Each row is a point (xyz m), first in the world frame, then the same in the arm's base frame.
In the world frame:
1: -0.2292 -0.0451 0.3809
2: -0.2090 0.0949 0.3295
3: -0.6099 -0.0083 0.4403
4: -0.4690 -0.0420 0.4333
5: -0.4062 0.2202 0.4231
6: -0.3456 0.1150 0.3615
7: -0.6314 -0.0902 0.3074
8: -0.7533 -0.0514 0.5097
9: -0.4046 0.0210 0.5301
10: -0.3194 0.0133 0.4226
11: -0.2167 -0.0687 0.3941
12: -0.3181 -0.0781 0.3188
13: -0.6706 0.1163 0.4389
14: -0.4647 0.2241 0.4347
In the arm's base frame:
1: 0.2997 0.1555 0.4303
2: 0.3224 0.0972 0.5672
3: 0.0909 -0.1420 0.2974
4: 0.1720 -0.0245 0.3229
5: 0.2886 -0.1496 0.5316
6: 0.2567 -0.0180 0.5174
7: -0.0371 -0.0529 0.3195
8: 0.0260 -0.2348 0.1773
9: 0.2995 -0.0594 0.3245
10: 0.2839 0.0423 0.4155
11: 0.3098 0.1741 0.4094
12: 0.1878 0.1417 0.4195
13: 0.0869 -0.2625 0.3657
14: 0.2576 -0.1951 0.5083

